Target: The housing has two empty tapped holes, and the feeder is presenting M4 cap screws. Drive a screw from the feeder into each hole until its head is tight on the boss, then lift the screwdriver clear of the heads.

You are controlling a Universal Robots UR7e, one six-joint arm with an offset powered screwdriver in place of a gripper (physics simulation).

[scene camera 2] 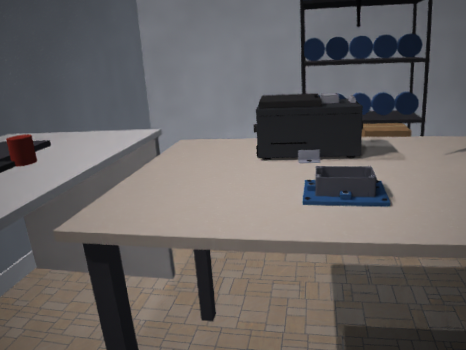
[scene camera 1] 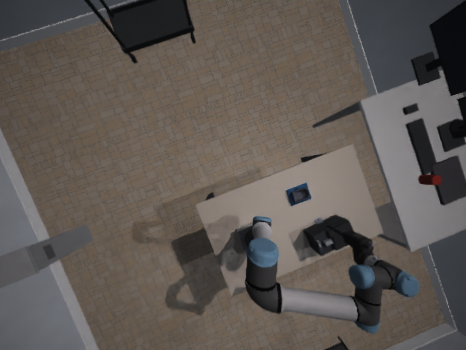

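The grey housing (scene camera 1: 300,194) (scene camera 2: 345,185) is an open-topped box sitting upright in a blue fixture (scene camera 1: 295,202) (scene camera 2: 345,201) on the table. Its tapped holes are too small to make out. The black screw feeder (scene camera 1: 314,236) (scene camera 2: 307,130) stands behind the housing in scene camera 2, with pale parts on its top at the right. The screwdriver (scene camera 1: 340,233) (scene camera 2: 358,23) is above the feeder; in scene camera 2 its thin lower end hangs high over the feeder's right end, apart from it. Whether a screw is on the tip cannot be told.
The arm's forearm (scene camera 1: 317,303) spans beyond the table's edge. A small pale bracket (scene camera 1: 318,220) (scene camera 2: 309,157) stands between feeder and housing. A white desk (scene camera 1: 385,165) (scene camera 2: 90,165) with a red mug (scene camera 1: 430,179) (scene camera 2: 22,150) is beside the table. A rack (scene camera 2: 303,75) stands behind.
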